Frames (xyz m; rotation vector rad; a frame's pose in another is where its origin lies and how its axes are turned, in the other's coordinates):
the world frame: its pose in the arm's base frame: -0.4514 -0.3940 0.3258 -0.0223 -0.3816 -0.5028
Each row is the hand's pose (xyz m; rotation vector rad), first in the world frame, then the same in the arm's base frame.
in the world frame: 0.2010 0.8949 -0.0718 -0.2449 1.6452 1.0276
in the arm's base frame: 0.1604 0.2895 0.3962 -0.0306 1.2775 0.5400
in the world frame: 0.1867 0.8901 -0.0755 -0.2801 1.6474 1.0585
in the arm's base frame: 0.1479 0.2915 0.3873 -0.0660 1.2888 0.5641
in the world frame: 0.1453 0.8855 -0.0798 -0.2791 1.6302 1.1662
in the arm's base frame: 0.1138 0.3063 0.3680 -0.0869 1.2753 0.6636
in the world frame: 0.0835 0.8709 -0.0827 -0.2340 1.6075 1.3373
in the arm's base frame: 0.0580 0.3219 0.3418 -0.0809 1.2492 0.8291
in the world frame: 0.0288 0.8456 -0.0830 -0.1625 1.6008 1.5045
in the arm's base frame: 0.0019 0.3252 0.3199 -0.0480 1.2337 0.9967
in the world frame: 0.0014 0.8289 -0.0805 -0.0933 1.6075 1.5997
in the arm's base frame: -0.0290 0.3236 0.3111 -0.0027 1.2288 1.0978
